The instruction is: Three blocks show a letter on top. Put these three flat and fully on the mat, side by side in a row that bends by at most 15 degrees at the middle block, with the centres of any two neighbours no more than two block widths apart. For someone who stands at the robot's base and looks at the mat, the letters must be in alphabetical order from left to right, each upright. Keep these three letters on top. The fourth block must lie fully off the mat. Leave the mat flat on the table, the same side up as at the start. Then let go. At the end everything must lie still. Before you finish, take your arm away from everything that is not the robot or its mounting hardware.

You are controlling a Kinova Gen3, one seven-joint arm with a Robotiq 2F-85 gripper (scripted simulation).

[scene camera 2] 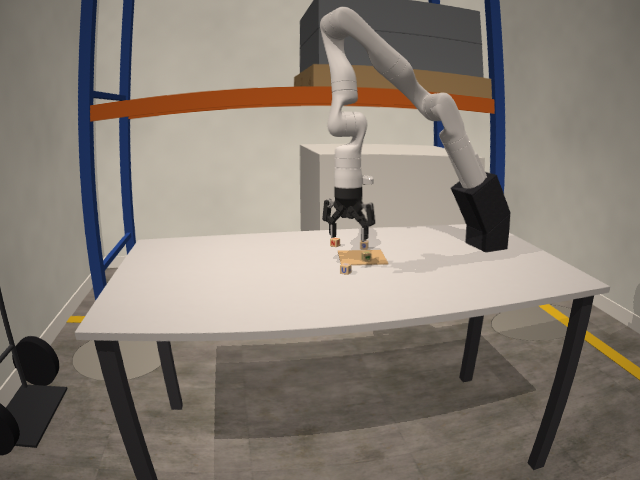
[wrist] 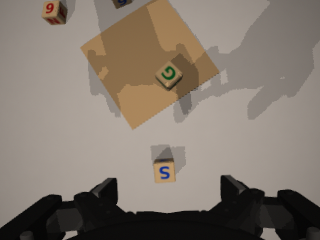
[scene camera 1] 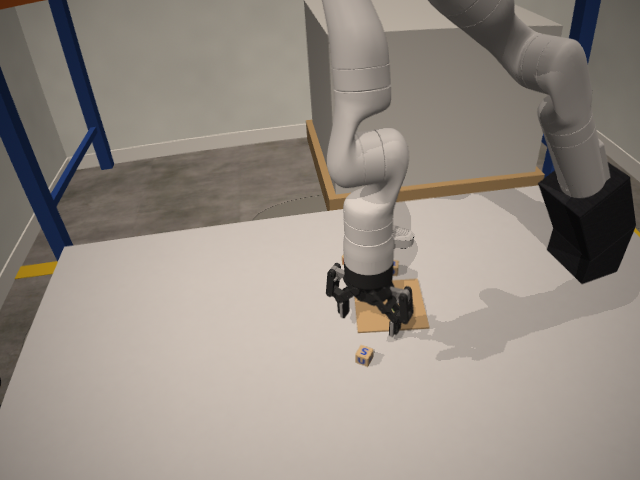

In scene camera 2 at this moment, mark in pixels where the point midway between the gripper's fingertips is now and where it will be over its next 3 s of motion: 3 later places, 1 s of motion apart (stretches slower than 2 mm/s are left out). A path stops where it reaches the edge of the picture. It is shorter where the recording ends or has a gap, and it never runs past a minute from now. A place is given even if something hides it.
The gripper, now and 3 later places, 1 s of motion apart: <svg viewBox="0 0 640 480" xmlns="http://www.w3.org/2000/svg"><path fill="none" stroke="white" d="M348 239L346 243L346 252L345 260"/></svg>
